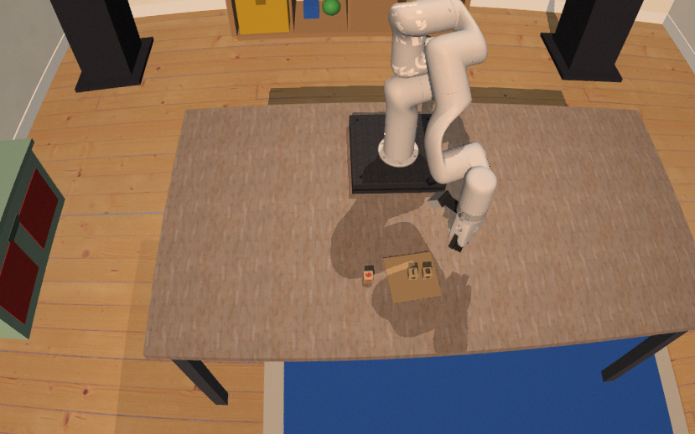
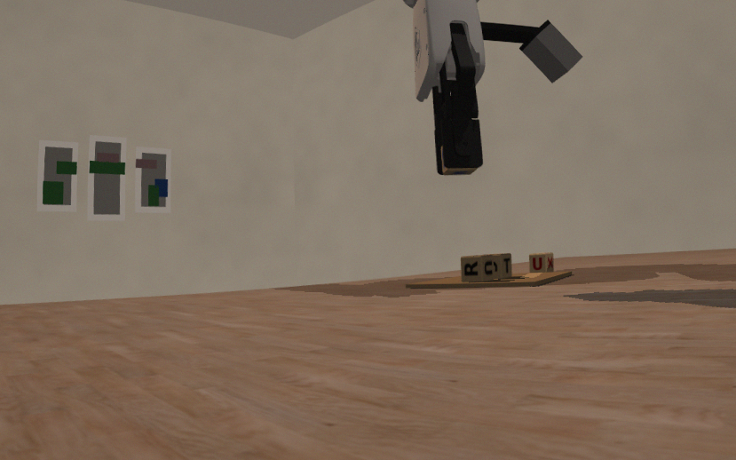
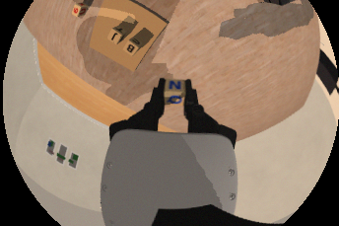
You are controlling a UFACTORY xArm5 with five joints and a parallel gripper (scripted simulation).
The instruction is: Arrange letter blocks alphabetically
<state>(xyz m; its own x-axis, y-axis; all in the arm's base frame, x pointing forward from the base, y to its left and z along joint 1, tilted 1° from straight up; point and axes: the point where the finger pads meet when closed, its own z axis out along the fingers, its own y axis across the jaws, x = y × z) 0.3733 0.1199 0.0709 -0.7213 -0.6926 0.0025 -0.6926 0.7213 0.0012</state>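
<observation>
Now: hand 4 cm short of the tan mat, 12 cm to the left of it and 12 cm above it. Also, from my hand: letter block 3 cm ahead, 25 cm to the right, 11 cm below.
</observation>
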